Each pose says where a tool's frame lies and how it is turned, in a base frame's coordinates. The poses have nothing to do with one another.
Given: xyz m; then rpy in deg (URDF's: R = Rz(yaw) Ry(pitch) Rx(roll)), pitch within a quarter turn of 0, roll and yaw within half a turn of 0.
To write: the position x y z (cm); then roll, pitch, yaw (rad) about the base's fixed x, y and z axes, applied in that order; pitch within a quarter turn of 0, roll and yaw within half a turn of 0. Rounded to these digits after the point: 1 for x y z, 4 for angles.
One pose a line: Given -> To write
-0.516, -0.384, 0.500, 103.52, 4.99, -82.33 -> -51.6, -38.4, 50.0, 1.8068, 0.0871, -1.4369
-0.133, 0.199, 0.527, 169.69, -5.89, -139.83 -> -13.3, 19.9, 52.7, 2.9616, -0.1028, -2.4405
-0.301, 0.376, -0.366, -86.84, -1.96, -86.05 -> -30.1, 37.6, -36.6, -1.5156, -0.0342, -1.5019
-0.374, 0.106, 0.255, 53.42, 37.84, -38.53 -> -37.4, 10.6, 25.5, 0.9324, 0.6604, -0.6725
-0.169, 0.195, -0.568, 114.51, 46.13, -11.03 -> -16.9, 19.5, -56.8, 1.9986, 0.8051, -0.1925
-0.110, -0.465, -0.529, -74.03, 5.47, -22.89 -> -11.0, -46.5, -52.9, -1.2921, 0.0955, -0.3995
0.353, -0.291, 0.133, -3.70, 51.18, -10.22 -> 35.3, -29.1, 13.3, -0.0646, 0.8933, -0.1784
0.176, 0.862, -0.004, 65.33, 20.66, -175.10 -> 17.6, 86.2, -0.4, 1.1402, 0.3606, -3.0561
